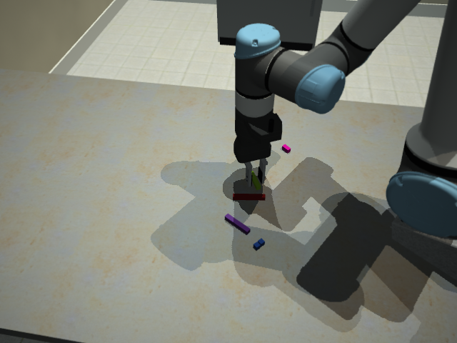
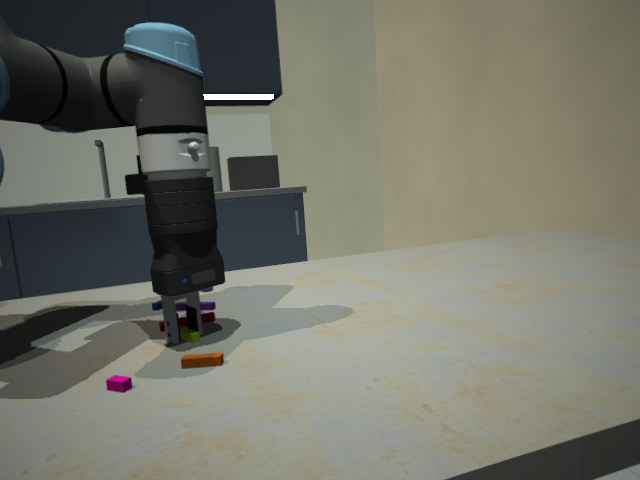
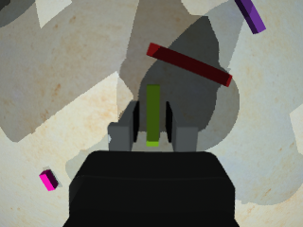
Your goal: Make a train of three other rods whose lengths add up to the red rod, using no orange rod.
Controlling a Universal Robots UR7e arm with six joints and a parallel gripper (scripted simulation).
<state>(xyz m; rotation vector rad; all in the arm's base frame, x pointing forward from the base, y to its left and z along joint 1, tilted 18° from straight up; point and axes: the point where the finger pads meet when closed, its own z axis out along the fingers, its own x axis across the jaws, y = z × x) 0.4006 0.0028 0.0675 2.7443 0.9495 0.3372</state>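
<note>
The lime rod is 1 cm below my hand. The rest, counted from my hand: red rod: 5 cm to the left, 1 cm below; purple rod: 13 cm to the left, 1 cm below; orange rod: 3 cm ahead, 10 cm to the right, 1 cm below.
</note>
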